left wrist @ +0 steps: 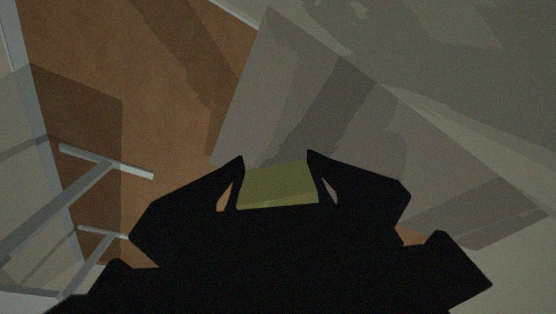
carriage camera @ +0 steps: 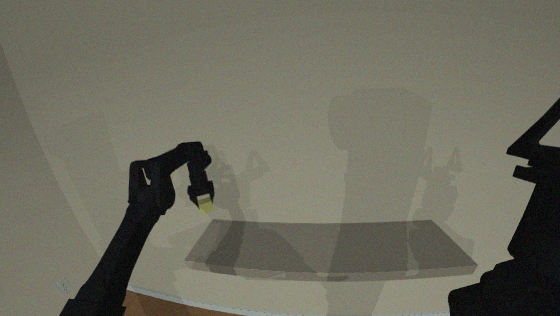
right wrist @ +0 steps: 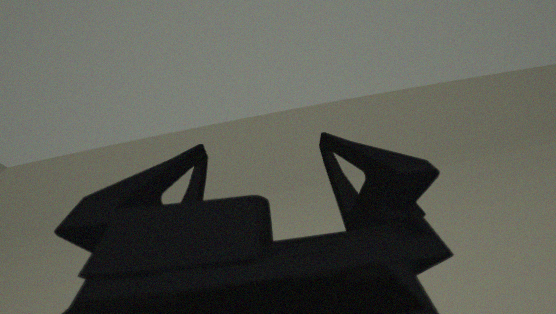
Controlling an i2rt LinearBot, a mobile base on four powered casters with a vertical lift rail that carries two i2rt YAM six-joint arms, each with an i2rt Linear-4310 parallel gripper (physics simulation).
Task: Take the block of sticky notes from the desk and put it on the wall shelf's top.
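Frame: origin at the left arm's base, x ahead, y left, z up, level; centimetres.
Where they show: left gripper, fingertip midpoint: (left wrist: 275,159); right gripper, fingertip midpoint: (right wrist: 263,144).
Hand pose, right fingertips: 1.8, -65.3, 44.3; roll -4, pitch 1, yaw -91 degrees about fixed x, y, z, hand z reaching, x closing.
Note:
After its pixels a point has its place, as x, y, z.
The yellow block of sticky notes (carriage camera: 205,204) @[46.0, -3.3, 6.6] (left wrist: 278,185) @[50.4, -0.9, 5.3] is between the fingers of my left gripper (carriage camera: 205,206) @[50.5, -0.7, 2.4] (left wrist: 275,159) @[50.5, -0.7, 2.4], which is shut on it and points down. In the carriage camera they show above and slightly left of the back left corner of the wall shelf (carriage camera: 320,247) @[39.9, -47.6, -12.6]. The grey-brown shelf top (left wrist: 310,107) @[51.8, -7.1, -12.6] shows beyond the fingertips in the left wrist view, partly covered by the gripper. My right gripper (right wrist: 263,144) @[1.8, -65.3, 44.3] is open and empty, in front of the wall, at the right side in the carriage camera. The desk top does not show.
The wall (carriage camera: 300,60) @[55.2, -42.6, 56.6] rises behind the shelf, with shadows of the robot on it. Brown floor (carriage camera: 165,306) @[63.6, 69.5, -107.6] (left wrist: 165,100) @[0.5, 56.9, -107.6] lies below. White desk legs (left wrist: 75,192) @[-68.1, 98.9, -70.6] stand at the left in the left wrist view. A wall outlet (carriage camera: 64,286) @[49.3, 130.8, -67.5] is at the lower left.

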